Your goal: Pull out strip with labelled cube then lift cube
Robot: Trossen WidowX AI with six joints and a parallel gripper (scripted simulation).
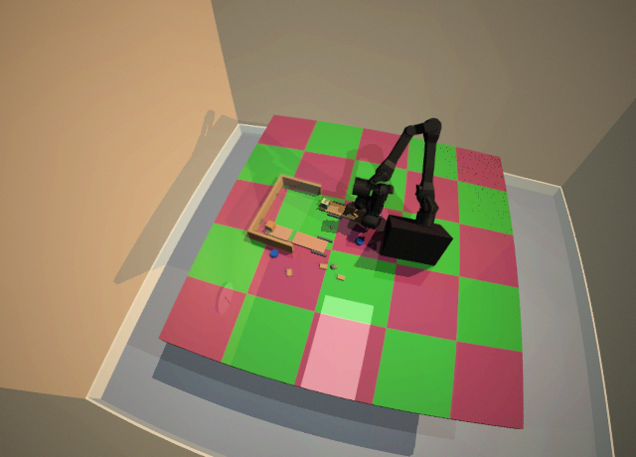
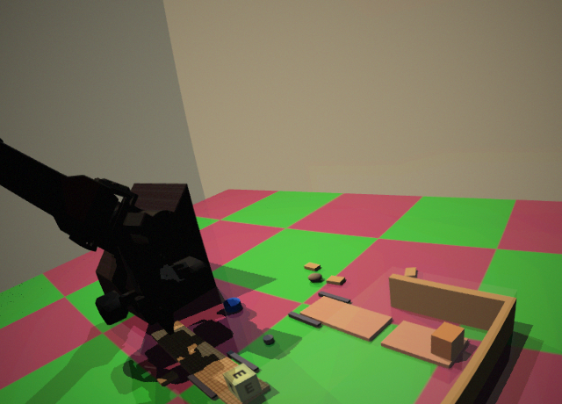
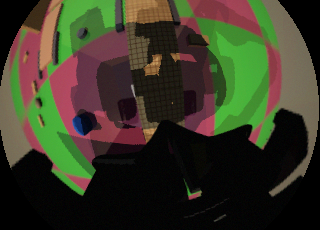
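The tan strip lies 100 mm ahead of my gripper tip and 10 mm to the right of it. The rest, counted from my gripper tip: grey pebble (90 mm ahead, 250 mm to the left).
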